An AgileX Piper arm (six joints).
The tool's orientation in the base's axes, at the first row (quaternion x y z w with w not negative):
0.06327, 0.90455, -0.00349, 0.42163
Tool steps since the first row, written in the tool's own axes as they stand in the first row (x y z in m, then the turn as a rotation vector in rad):
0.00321, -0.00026, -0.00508, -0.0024, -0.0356, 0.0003
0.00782, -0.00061, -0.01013, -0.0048, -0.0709, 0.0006
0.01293, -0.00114, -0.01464, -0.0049, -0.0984, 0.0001
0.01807, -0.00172, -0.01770, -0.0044, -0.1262, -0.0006
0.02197, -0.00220, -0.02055, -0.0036, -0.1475, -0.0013
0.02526, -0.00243, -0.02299, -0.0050, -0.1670, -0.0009
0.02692, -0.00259, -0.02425, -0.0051, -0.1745, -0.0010
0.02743, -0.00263, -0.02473, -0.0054, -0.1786, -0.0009
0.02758, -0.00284, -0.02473, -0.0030, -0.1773, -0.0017
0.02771, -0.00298, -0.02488, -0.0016, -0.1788, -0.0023
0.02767, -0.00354, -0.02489, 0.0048, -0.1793, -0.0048
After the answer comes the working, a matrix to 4 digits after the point.
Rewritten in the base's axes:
-0.00595, 0.00040, 0.00081, -0.0024, -0.0356, 0.0000
-0.01277, 0.00087, 0.00053, -0.0048, -0.0709, -0.0001
-0.01952, 0.00118, -0.00049, -0.0084, -0.0982, -0.0010
-0.02520, 0.00137, -0.00247, -0.0125, -0.1256, -0.0022
-0.02991, 0.00149, -0.00363, -0.0160, -0.1466, -0.0034
-0.03389, 0.00178, -0.00458, -0.0171, -0.1662, -0.0035
-0.03592, 0.00188, -0.00504, -0.0180, -0.1736, -0.0037
-0.03662, 0.00193, -0.00512, -0.0182, -0.1777, -0.0037
-0.03674, 0.00173, -0.00525, -0.0202, -0.1761, -0.0050
-0.03695, 0.00162, -0.00526, -0.0217, -0.1774, -0.0057
-0.03700, 0.00106, -0.00524, -0.0278, -0.1770, -0.0090

The tool's axes in the first row as the columns of a matrix, in the base's axes (rounded; the answer above uses it unrounded):
-0.6364, 0.1174, 0.7623
0.1115, 0.9920, -0.0597
-0.7632, 0.0470, -0.6444

